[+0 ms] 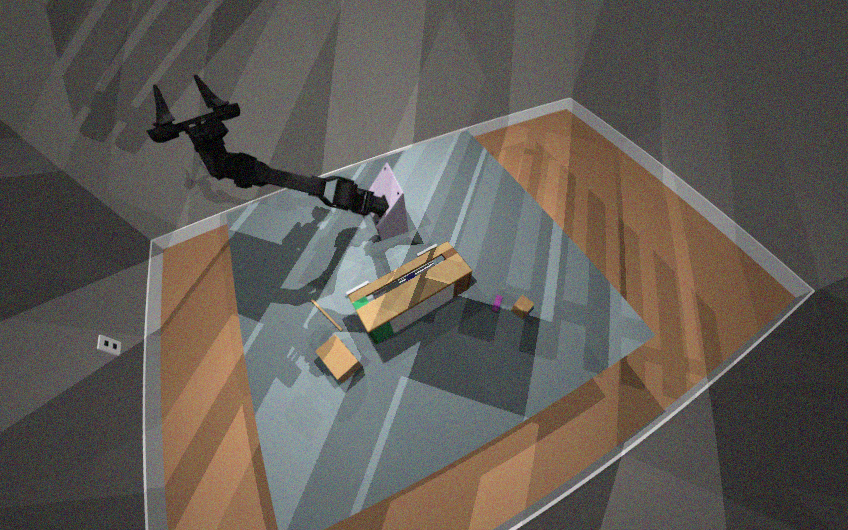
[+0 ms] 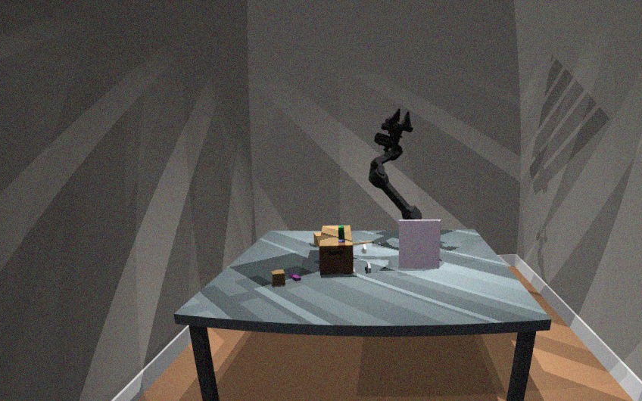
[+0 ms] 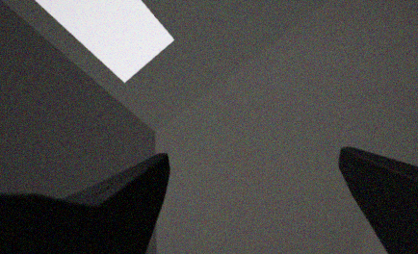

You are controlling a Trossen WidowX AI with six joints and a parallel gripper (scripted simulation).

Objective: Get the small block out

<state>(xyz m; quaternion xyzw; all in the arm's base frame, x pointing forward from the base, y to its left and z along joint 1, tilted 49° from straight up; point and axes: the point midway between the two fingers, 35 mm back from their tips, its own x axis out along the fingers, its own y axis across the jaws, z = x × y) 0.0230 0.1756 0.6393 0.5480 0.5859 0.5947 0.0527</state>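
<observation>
My gripper tip is 65 cm above the box, 36 cm to the right of it and 27 cm short of it. Round my gripper tip: magenta piece (71 cm below, 64 cm to the left, 43 cm ahead); then thin stick (71 cm below, 25 cm ahead, 6 cm to the left); then blue block (63 cm below, 38 cm to the left, 28 cm ahead).
</observation>
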